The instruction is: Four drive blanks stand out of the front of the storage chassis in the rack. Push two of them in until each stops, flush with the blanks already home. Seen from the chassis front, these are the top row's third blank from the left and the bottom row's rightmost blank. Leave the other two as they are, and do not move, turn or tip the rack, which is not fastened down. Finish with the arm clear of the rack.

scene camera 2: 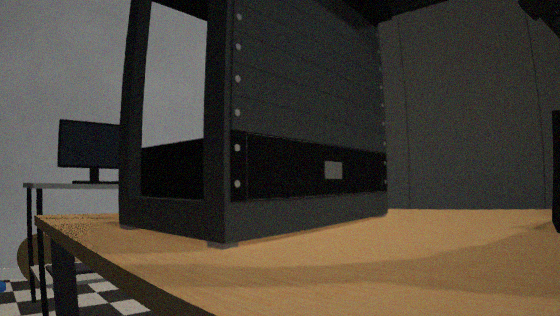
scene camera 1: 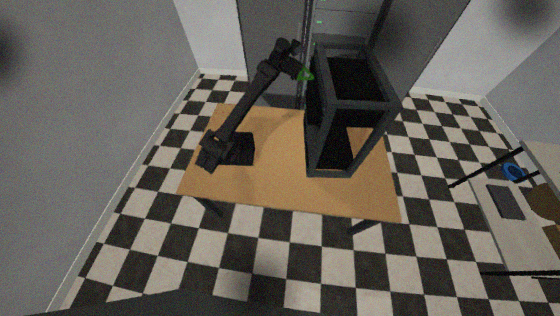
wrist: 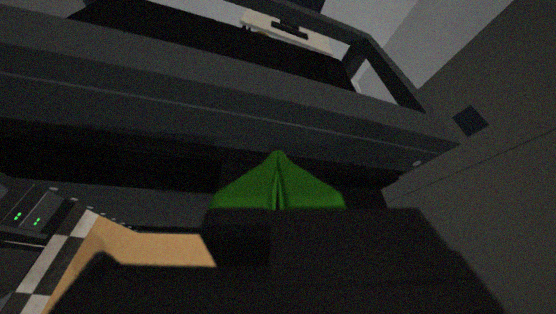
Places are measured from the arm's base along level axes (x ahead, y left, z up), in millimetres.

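Pixels of known places: gripper, fingertip midpoint: (scene camera 1: 313, 78) (wrist: 277, 157); arm's base, link origin: (scene camera 1: 234, 150).
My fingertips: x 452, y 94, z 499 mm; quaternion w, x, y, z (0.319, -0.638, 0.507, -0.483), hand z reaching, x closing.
Observation:
Ahead of a thing's pixels: the offset from my fingertips to its top centre. "pt": to the spot under its first point. Level surfaces: height alone.
My gripper (scene camera 1: 306, 74) (wrist: 277, 157) is shut, its green fingertips together with nothing visible between them. It is at the upper front of the dark rack (scene camera 1: 367, 104) (scene camera 2: 216, 130) (wrist: 210, 82), high above the table. In the wrist view the tips lie over the dark chassis front @(pt dx +2, dy +150, dz -46 mm) (wrist: 90, 152), below the rack's top rail. Dark block-like shapes show around and behind the tips, but I cannot tell the separate blanks, how far each stands out, or whether the tips touch one. The rack stands upright on the table. In scene camera 2 the blanks cannot be made out.
The wooden table @(dz -581 mm) (scene camera 1: 270, 185) (scene camera 2: 350, 280) carries the rack and the arm's base (scene camera 1: 240, 148). A black unit with a pale label @(pt dx +24, dy +46, dz -479 mm) (scene camera 2: 333, 170) sits low in the rack, under grey panels (scene camera 2: 300, 90). A tall dark cabinet (scene camera 1: 272, 60) stands behind the table.

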